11 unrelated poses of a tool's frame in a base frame.
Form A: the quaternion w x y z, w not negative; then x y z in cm.
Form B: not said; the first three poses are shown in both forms.
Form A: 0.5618 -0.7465 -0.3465 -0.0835 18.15 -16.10 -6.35
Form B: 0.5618 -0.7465 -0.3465 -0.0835 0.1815 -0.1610 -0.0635
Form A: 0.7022 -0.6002 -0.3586 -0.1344 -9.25 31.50 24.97
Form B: 0.7022 -0.6002 -0.3586 -0.1344 -0.0925 0.3150 0.2497
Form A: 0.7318 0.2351 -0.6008 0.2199 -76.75 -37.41 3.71
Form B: 0.7318 0.2351 -0.6008 0.2199 -0.7675 -0.3741 0.0371
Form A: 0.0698 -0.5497 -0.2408 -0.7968 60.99 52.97 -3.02
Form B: 0.0698 -0.5497 -0.2408 -0.7968 0.6099 0.5297 -0.0302
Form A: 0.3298 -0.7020 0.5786 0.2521 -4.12 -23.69 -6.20
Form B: 0.3298 -0.7020 0.5786 0.2521 -0.0412 -0.2369 -0.0620
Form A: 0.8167 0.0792 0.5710 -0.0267 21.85 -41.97 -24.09
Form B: 0.8167 0.0792 0.5710 -0.0267 0.2185 -0.4197 -0.2409
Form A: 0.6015 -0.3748 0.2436 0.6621 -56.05 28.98 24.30
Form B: 0.6015 -0.3748 0.2436 0.6621 -0.5605 0.2898 0.2430
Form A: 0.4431 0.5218 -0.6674 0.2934 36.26 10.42 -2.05
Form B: 0.4431 0.5218 -0.6674 0.2934 0.3626 0.1042 -0.0205
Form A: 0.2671 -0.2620 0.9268 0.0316 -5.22 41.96 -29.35
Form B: 0.2671 -0.2620 0.9268 0.0316 -0.0522 0.4196 -0.2935
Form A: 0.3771 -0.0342 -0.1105 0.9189 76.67 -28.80 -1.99
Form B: 0.3771 -0.0342 -0.1105 0.9189 0.7667 -0.2880 -0.0199
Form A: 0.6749 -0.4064 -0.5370 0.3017 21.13 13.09 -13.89
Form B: 0.6749 -0.4064 -0.5370 0.3017 0.2113 0.1309 -0.1389
